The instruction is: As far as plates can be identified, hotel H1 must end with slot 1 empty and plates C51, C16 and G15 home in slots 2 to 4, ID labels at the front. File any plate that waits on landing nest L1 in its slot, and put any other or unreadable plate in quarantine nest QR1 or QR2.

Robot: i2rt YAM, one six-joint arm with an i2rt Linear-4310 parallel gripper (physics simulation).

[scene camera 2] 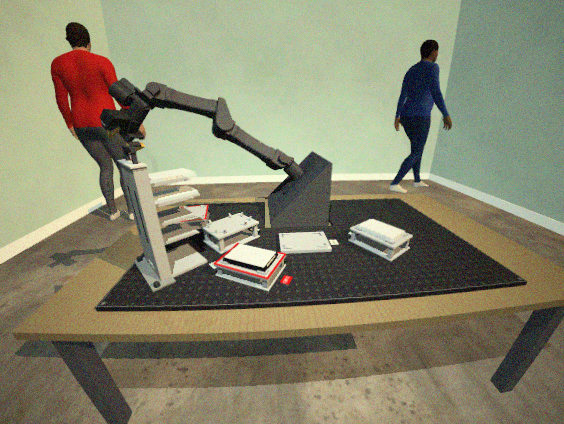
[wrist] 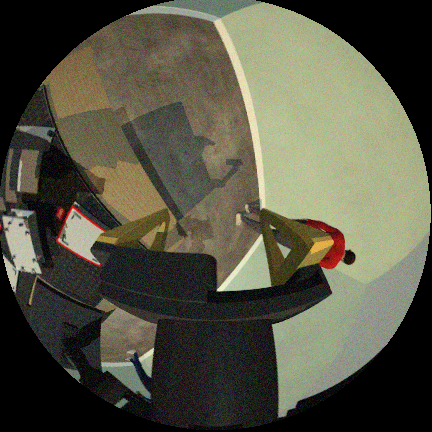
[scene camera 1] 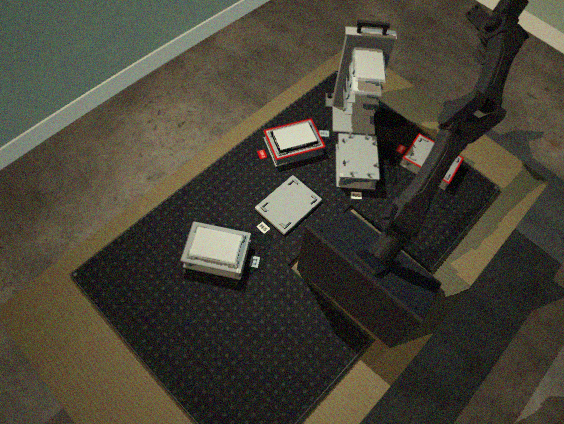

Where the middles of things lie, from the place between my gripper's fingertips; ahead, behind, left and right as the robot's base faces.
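There's the flat grey nest (scene camera 1: 285,207), and it's far to the left of my hand, a good way ahead of it, and far below it.
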